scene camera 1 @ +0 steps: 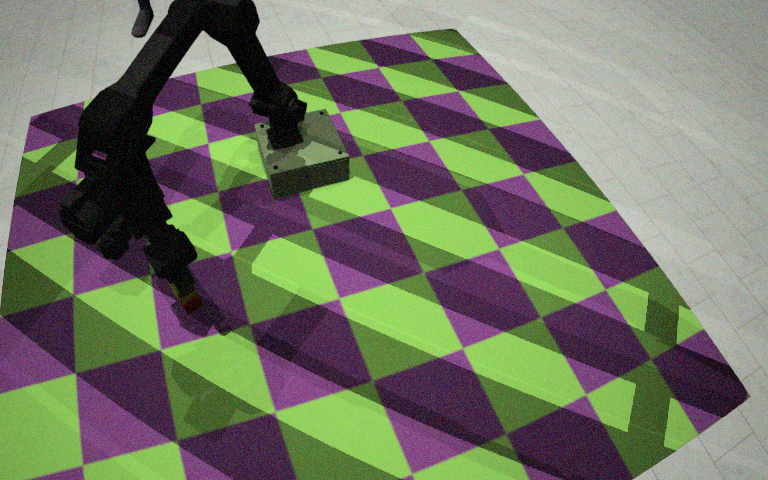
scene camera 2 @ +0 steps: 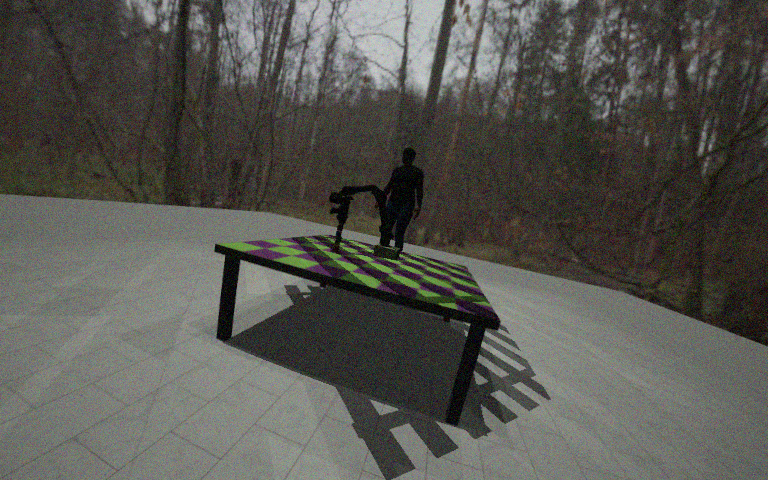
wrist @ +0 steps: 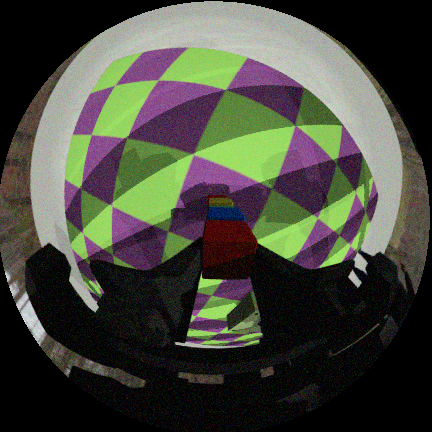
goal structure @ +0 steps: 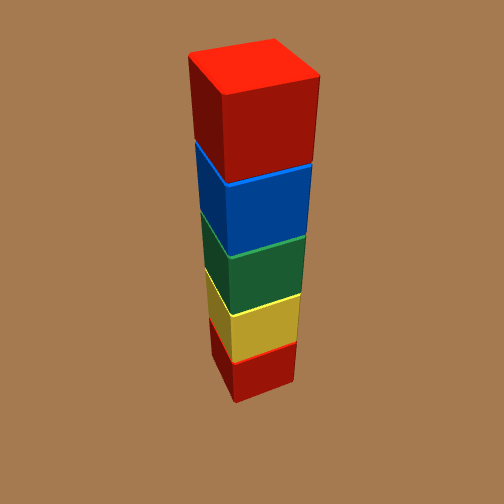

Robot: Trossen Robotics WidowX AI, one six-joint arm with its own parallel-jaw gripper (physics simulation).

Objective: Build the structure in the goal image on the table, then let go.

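Places are measured from the arm's base along level axes (x ahead, y left, z up), in metres.
Where they show: gripper, between the fingertips: (scene camera 2: 339, 229) (wrist: 224, 242); arm's base, origin of its link: (scene camera 1: 284, 136) (scene camera 2: 385, 245).
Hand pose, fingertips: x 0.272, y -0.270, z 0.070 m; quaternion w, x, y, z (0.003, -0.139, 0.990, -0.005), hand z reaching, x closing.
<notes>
Each offset is from my fingertips to the top centre of the thing.
My gripper (scene camera 1: 175, 277) (scene camera 2: 338, 242) (wrist: 224, 242) points down and is shut on a red block {dz +0.026, dx +0.000, dy -0.001 m} (wrist: 228, 256). A narrow upright stack stands on the checkered table (scene camera 1: 441, 311) (scene camera 2: 339, 280) directly under the held block. In the wrist view, its blue block {dz -0.012, dx +0.000, dy -0.003 m} (wrist: 226, 214) shows just beyond the held one, then a yellow block {dz -0.077, dx +0.000, dy -0.002 m} (wrist: 221, 202) and a thin strip of red. In scene camera 1, the red bottom block {dz -0.110, dx +0.003, dy +0.000 m} (scene camera 1: 192, 306) shows below the dark fingers, which hide the upper stack. I cannot tell if the held block touches the blue one.
The arm's grey base box (scene camera 1: 310, 174) (scene camera 2: 386, 252) (wrist: 244, 315) stands on the table behind the stack. A person (scene camera 2: 405, 186) stands beyond the table. Dark shadows cross the green and purple squares and the area round the stack.
</notes>
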